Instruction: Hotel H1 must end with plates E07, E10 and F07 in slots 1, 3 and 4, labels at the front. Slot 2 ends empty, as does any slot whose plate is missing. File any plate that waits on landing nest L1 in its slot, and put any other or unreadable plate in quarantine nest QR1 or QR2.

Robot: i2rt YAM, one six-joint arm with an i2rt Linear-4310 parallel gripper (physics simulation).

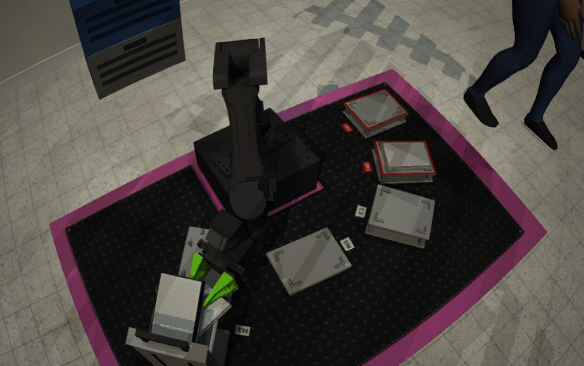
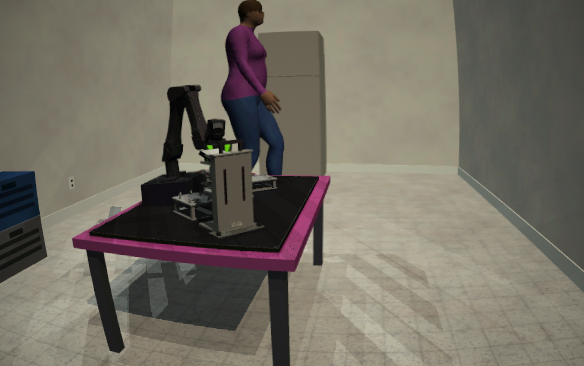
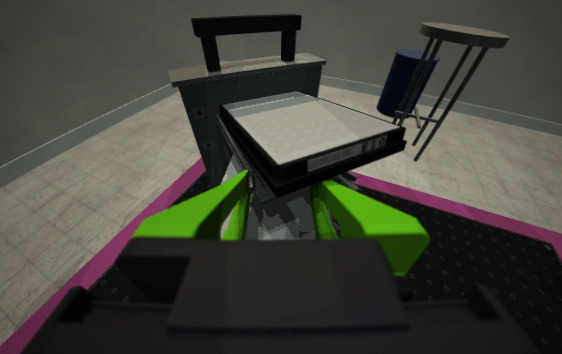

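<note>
Plate E10 has a pale top, a black skirt and its label E10 on the front edge. It sits turned in the upper part of hotel H1; the exact slot cannot be told. The hotel's back wall shows numbers 4, 3 and 2. My gripper has its green fingers part-way in, one on each side of the plate's near corner, and looks shut on that corner. Plates E07 and F07 do not show. The landing nest L1 holds no plate.
One quarantine nest with a red rim holds a pale plate; the other red-rimmed nest has none. A flat grey nest lies between hotel and L1. The hotel has a black handle on top.
</note>
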